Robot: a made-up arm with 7 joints.
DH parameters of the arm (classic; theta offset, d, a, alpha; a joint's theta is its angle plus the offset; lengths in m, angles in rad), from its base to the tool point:
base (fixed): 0 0.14 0 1.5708
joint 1: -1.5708 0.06 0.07 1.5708
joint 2: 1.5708 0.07 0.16 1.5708
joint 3: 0 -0.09 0.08 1.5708
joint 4: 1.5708 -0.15 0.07 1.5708
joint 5: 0 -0.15 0.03 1.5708
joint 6: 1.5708 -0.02 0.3 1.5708
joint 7: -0.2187 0 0.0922 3.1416
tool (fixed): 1.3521 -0.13 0 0
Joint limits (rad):
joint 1: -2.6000..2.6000
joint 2: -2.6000..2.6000
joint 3: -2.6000..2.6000
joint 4: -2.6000..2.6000
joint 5: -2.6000..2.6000
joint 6: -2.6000..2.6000
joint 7: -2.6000..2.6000
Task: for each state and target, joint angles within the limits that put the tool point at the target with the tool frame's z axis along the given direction. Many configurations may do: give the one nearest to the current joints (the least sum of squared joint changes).
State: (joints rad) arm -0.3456 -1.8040 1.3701 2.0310 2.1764 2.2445 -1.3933
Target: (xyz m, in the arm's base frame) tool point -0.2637 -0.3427 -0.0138 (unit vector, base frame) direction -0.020 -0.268 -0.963
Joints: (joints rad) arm 0.1953 -2.4762 1.1018 1.8358 1.9775 1.8315 -1.8142
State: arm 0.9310 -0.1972 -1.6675 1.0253 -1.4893 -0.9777 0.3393
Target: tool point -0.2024 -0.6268 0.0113 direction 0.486 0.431 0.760
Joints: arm 1.3677 0.6871 -1.2999 0.6866 -1.0348 -0.5253 0.4761
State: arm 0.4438 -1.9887 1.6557 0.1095 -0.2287 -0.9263 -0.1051
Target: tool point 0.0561 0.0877 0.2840 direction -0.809 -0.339 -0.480
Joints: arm 0.3206 -2.2761 2.3426 0.9072 -0.6410 -0.1290 0.3224
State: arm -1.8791 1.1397 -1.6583 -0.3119 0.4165 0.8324 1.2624
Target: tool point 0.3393 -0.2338 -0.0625 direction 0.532 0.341 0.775
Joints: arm -1.7498 0.8812 -1.3784 -0.2381 0.3390 0.7517 1.3178
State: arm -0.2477 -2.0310 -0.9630 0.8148 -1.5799 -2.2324 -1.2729
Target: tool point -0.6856 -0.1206 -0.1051 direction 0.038 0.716 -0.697
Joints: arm -0.3793 -2.1528 -1.2293 0.6623 -1.7789 -2.4787 -0.9927
